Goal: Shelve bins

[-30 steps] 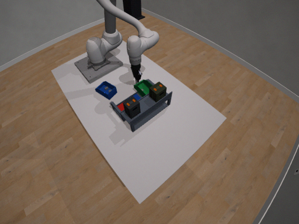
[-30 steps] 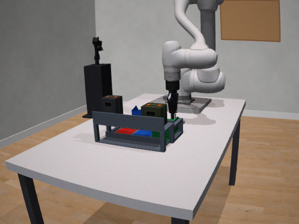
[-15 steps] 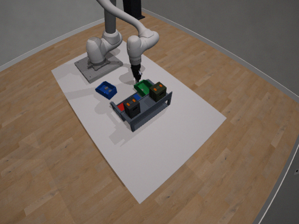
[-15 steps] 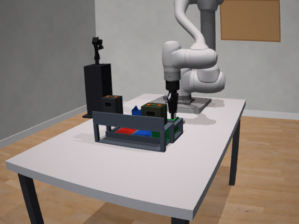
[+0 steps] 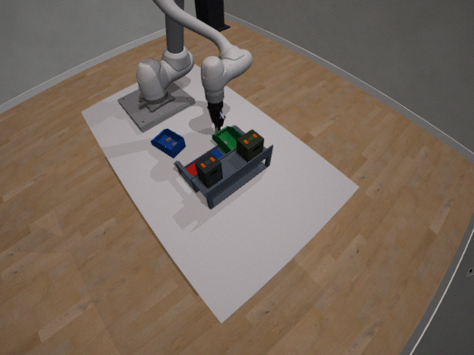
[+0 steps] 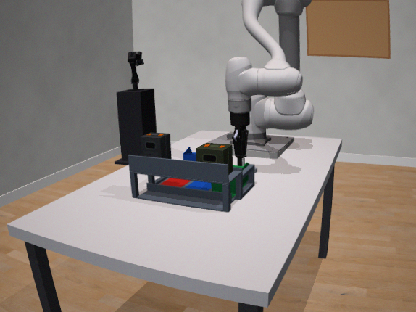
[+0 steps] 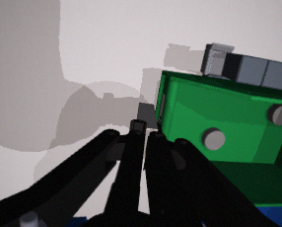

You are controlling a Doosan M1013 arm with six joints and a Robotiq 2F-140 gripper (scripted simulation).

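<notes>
Right now the green bin is 100 mm ahead of my hand and 10 mm to the right of it. From my hand the other things lie so: blue bin 240 mm to the right, 140 mm behind, 20 mm below; then red mark 230 mm to the right, 140 mm ahead, 50 mm below; then blue mark 150 mm ahead, 120 mm to the right, 50 mm below.
</notes>
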